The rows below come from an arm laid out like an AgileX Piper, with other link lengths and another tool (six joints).
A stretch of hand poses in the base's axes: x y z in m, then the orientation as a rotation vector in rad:
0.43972 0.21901 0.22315 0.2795 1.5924 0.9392
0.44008 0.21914 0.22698 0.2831 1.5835 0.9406
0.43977 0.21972 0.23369 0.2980 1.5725 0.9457
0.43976 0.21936 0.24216 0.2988 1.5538 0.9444
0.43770 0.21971 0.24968 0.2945 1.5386 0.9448
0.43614 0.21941 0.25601 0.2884 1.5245 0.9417
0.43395 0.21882 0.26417 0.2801 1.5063 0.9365
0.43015 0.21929 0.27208 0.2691 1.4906 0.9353
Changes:
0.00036 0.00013 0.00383 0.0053 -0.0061 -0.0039
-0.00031 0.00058 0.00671 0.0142 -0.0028 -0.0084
-0.00001 -0.00036 0.00847 0.0050 -0.0159 -0.0072
-0.00206 0.00035 0.00752 0.0023 -0.0149 -0.0022
-0.00156 -0.00030 0.00633 -0.0011 -0.0150 -0.0032
-0.00219 -0.00059 0.00816 -0.0024 -0.0197 -0.0046
-0.00380 0.00047 0.00791 -0.0022 -0.0183 0.0003

